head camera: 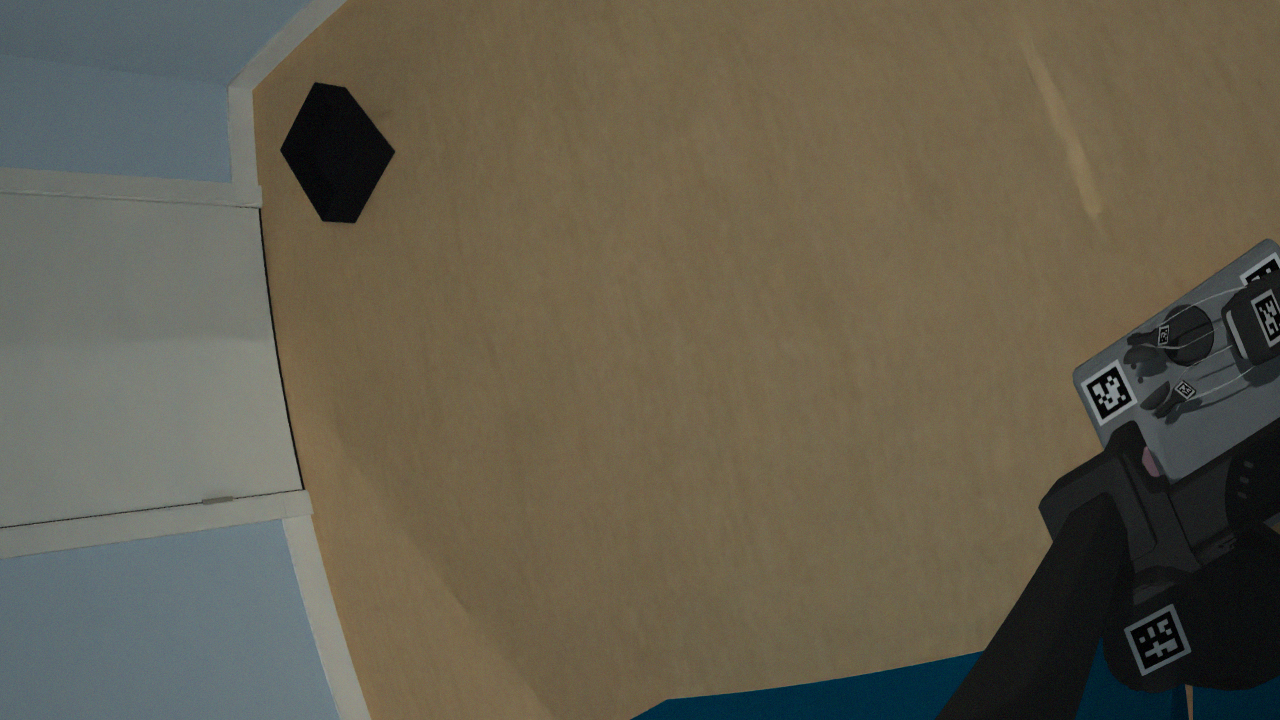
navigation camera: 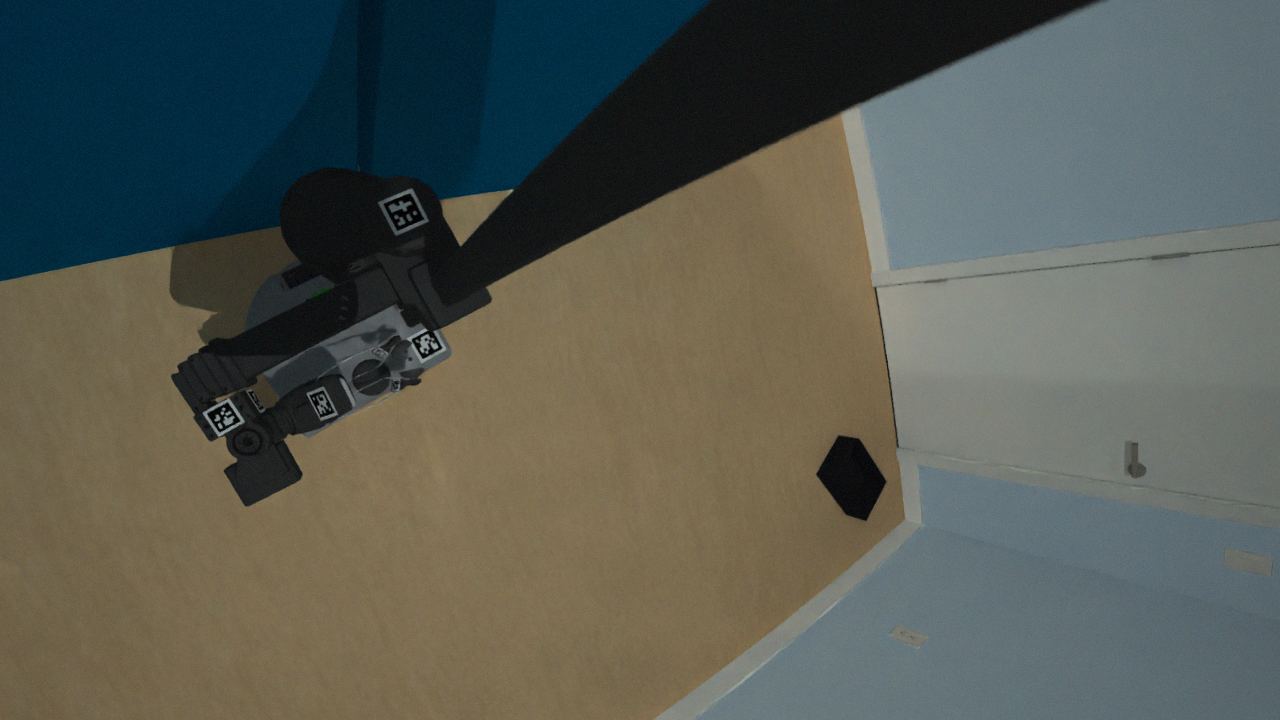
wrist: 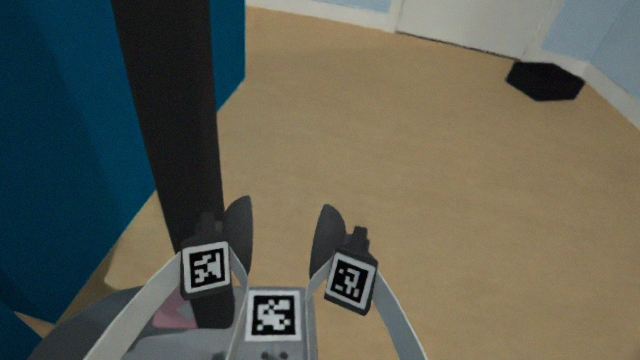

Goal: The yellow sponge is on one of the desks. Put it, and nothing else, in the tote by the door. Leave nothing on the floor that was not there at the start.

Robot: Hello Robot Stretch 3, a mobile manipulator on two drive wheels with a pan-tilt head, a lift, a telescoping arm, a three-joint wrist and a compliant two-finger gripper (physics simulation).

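Seen in the pictures: gripper, fingertip midpoint: (head camera: 1134, 382) (navigation camera: 415, 356) (wrist: 285, 225); robot's base, link origin: (head camera: 1185, 337) (navigation camera: 370, 372).
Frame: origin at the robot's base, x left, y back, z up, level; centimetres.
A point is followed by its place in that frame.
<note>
A black, angular box-like thing (head camera: 337, 154) @(y -128.0, x 131.2, z 0.3 cm) (navigation camera: 852, 479) @(y -130.9, x 132.0, z 0.3 cm) (wrist: 544, 81) @(y -113.2, x 115.1, z 9.1 cm), which looks like the tote, stands on the floor beside the door (head camera: 125, 349) @(y -102.1, x 176.6, z 48.3 cm) (navigation camera: 1074, 358) @(y -96.3, x 178.0, z 74.8 cm) (wrist: 465, 25) @(y -101.8, x 176.7, z 12.1 cm), near the wall corner. Its inside cannot be made out. The yellow sponge does not show in these views. My gripper (head camera: 1150, 377) @(y 0.2, x 8.1, z 37.7 cm) (navigation camera: 405, 365) @(y 0.2, x 8.1, z 37.7 cm) (wrist: 285, 225) @(y 0.2, x 8.1, z 37.7 cm) is open, with its two fingertips apart and floor showing between them in the wrist view. It is over my base, well away from the black box.
A large blue surface (head camera: 805, 702) @(y 19.8, x 74.7, z 10.7 cm) (navigation camera: 134, 134) @(y 40.1, x -9.3, z 53.7 cm) (wrist: 75, 100) @(y 28.8, x 37.3, z 27.8 cm) is close beside my arm, and tall on the left of the wrist view. Pale blue walls (head camera: 134, 626) @(y -41.0, x 193.4, z 59.3 cm) (navigation camera: 1074, 644) @(y -169.6, x 119.3, z 84.7 cm) with white skirting meet near the door. Tan floor (head camera: 671, 358) @(y -40.0, x 75.5, z 0.0 cm) (navigation camera: 626, 537) @(y -78.1, x 34.8, z 0.0 cm) (wrist: 425, 175) @(y -39.5, x 58.0, z 0.0 cm) lies between my base and the door.
</note>
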